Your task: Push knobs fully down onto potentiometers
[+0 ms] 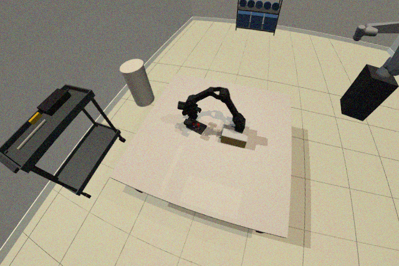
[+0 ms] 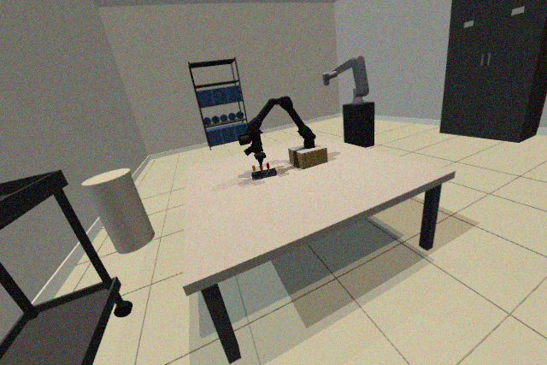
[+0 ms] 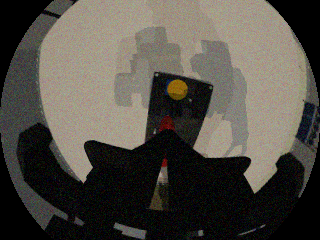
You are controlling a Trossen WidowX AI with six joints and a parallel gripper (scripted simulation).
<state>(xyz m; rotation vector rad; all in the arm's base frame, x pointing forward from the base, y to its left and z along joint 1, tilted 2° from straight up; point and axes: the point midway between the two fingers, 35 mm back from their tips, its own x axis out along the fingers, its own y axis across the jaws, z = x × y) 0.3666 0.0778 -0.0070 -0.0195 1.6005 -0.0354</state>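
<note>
The knob is 50 mm ahead of my gripper tip and 30 mm below it.
</note>
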